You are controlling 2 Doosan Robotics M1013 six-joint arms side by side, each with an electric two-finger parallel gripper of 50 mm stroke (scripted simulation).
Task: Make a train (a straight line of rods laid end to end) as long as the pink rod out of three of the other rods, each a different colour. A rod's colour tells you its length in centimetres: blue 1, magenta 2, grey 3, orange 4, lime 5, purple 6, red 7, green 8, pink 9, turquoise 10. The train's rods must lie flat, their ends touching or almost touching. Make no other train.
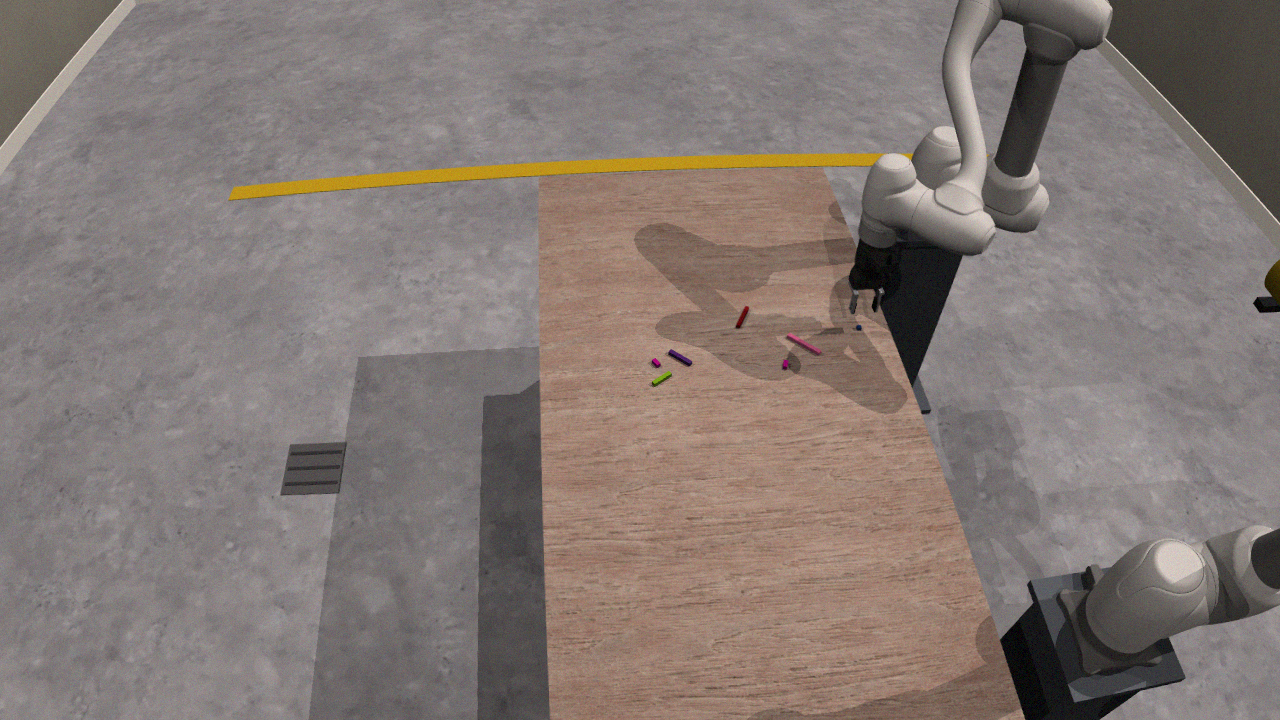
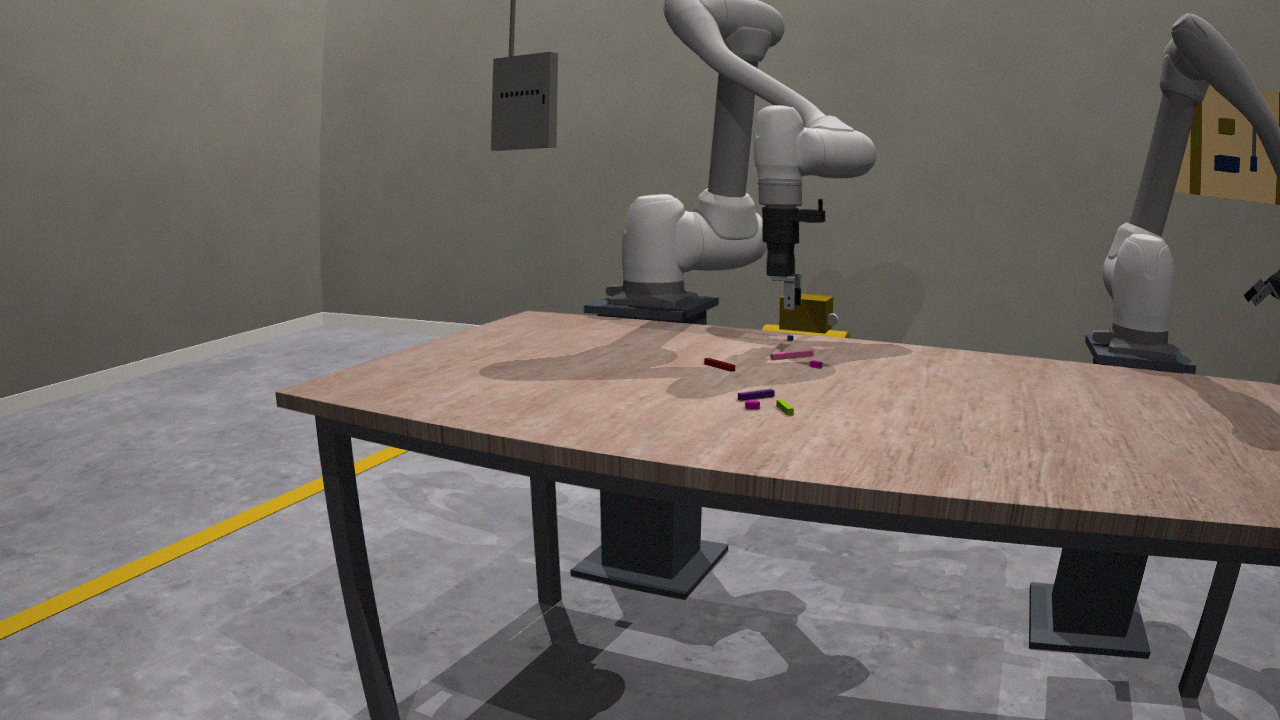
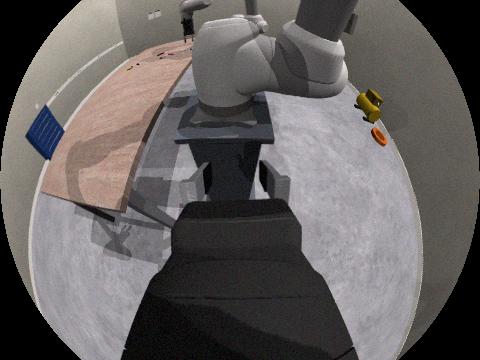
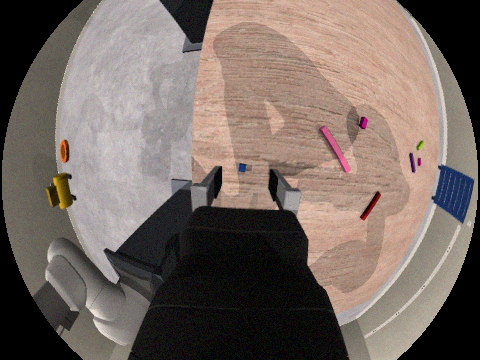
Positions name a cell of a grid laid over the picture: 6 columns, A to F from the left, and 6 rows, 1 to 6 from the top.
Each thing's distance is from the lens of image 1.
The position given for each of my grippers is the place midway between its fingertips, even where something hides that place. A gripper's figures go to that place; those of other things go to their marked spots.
my right gripper (image 1: E3): 201 cm
arm pedestal (image 1: E3): 256 cm
